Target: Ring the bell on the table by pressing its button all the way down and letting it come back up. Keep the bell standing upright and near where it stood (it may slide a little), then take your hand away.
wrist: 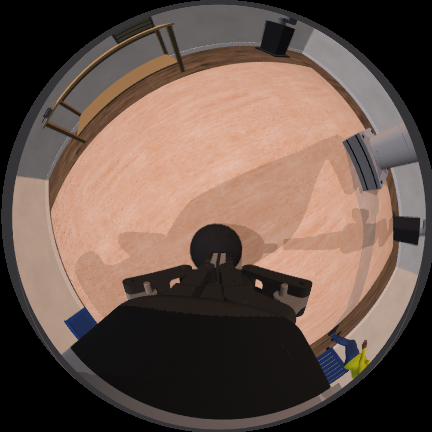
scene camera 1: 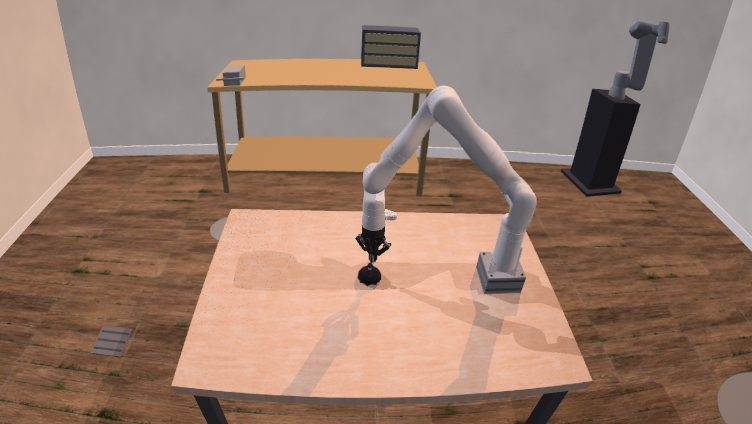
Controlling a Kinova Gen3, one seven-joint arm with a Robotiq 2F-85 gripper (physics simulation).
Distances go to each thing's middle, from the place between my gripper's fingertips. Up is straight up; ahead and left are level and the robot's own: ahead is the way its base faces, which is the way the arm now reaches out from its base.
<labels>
My gripper is now 1 cm short of the black bell [wrist: 215,237] and 5 cm above it.
</labels>
